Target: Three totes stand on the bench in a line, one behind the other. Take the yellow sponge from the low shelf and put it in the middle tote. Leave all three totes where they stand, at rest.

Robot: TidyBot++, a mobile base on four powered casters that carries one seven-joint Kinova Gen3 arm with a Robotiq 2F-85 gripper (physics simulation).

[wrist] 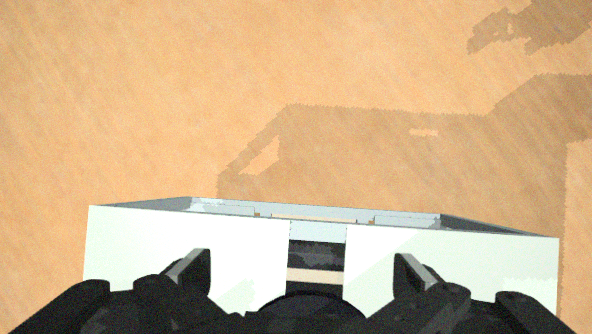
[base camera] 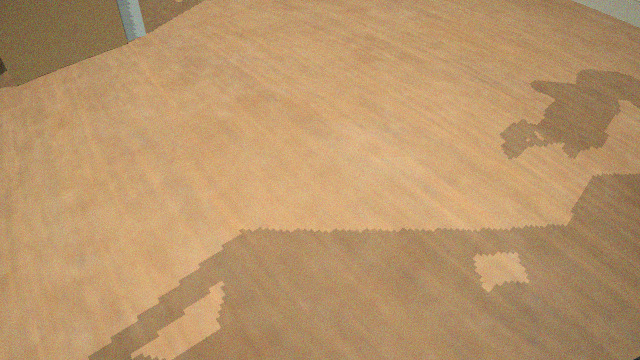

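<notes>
My gripper is open, with its two dark fingers wide apart at the bottom of the wrist view. No object shows between them; behind them is a white box-like body with a slot in its middle, which looks like my own base. The yellow sponge, the low shelf, the bench and the three totes cannot be made out in either view.
The white body spans the lower wrist view. Wooden floor bears shadows. A brown panel and a pale blue-grey post stand at upper left in the base view. A pale strip crosses its upper right corner.
</notes>
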